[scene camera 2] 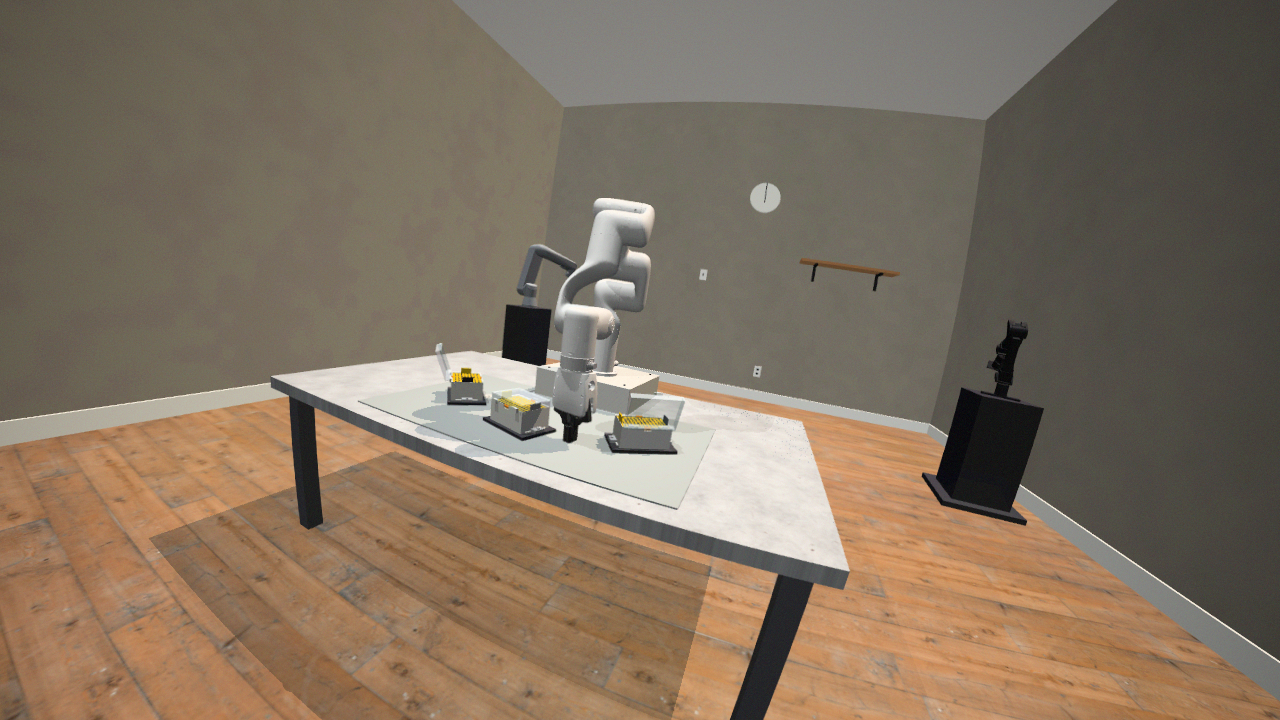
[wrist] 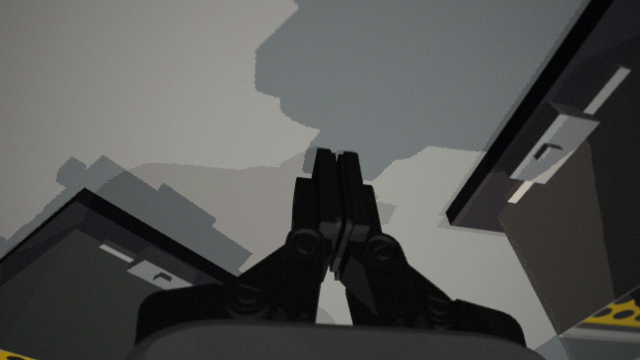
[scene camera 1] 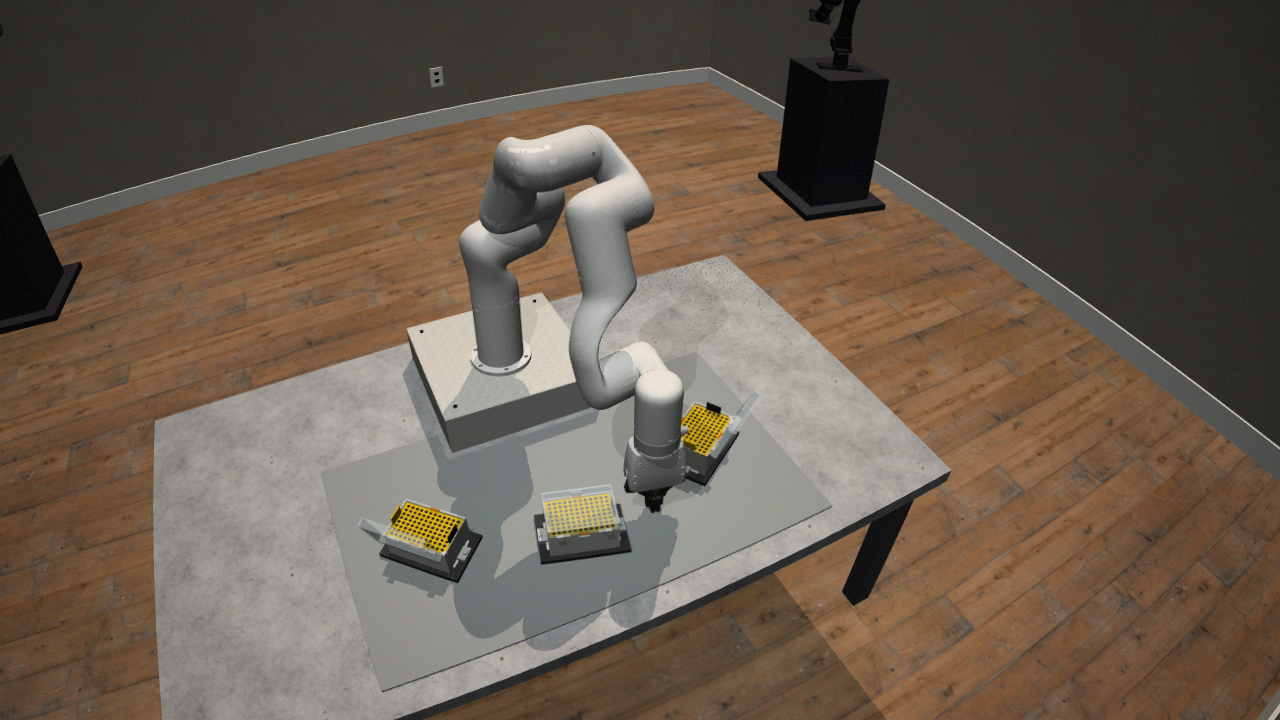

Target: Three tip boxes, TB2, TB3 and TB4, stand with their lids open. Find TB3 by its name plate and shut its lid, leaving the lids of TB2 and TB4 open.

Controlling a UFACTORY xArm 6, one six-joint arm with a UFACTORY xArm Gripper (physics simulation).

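Places are measured from the arm's base along level axes (x left, y back, z up), in metres.
Pixels of known places: gripper, between the fingertips: (scene camera 2: pixel 569 440) (wrist: pixel 330 176) (scene camera 1: pixel 653 506); arm's base, origin of its link: (scene camera 2: pixel 598 372) (scene camera 1: pixel 501 356).
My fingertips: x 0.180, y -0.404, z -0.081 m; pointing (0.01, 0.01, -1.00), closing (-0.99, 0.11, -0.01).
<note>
Ahead of a thing's pixels: the offset from my fingertips to its top centre. Level surfaces: height alone.
The middle tip box, TB3 {dz +0.077, dx -0.140, dy -0.007 m} (scene camera 1: pixel 581 543) (scene camera 2: pixel 521 419) (wrist: pixel 555 280), has its clear lid lying level over the yellow rack; it looks shut. The box at the right in scene camera 1, TB2 {dz +0.066, dx +0.125, dy +0.111 m} (scene camera 1: pixel 704 429) (scene camera 2: pixel 642 434) (wrist: pixel 60 300), has its lid {dz +0.154, dx +0.176, dy +0.050 m} (scene camera 1: pixel 747 411) (scene camera 2: pixel 667 408) standing open. The box at the left, TB4 (scene camera 1: pixel 425 528) (scene camera 2: pixel 466 391), also has its lid {dz +0.154, dx -0.443, dy -0.018 m} (scene camera 1: pixel 374 529) (scene camera 2: pixel 442 360) open. No name plate is readable in these views. My gripper (scene camera 1: pixel 656 508) (scene camera 2: pixel 570 438) (wrist: pixel 330 176) is shut and empty, between TB3 and TB2, above the mat, apart from both.
The boxes stand on a thin grey mat {dz +0.000 m} (scene camera 1: pixel 769 492) (scene camera 2: pixel 662 479) on the table {dz -0.003 m} (scene camera 1: pixel 223 492) (scene camera 2: pixel 787 501). The arm's raised base block (scene camera 1: pixel 519 419) stands behind the mat. My arm reaches over TB2's inner side in scene camera 1 and hides part of it.
</note>
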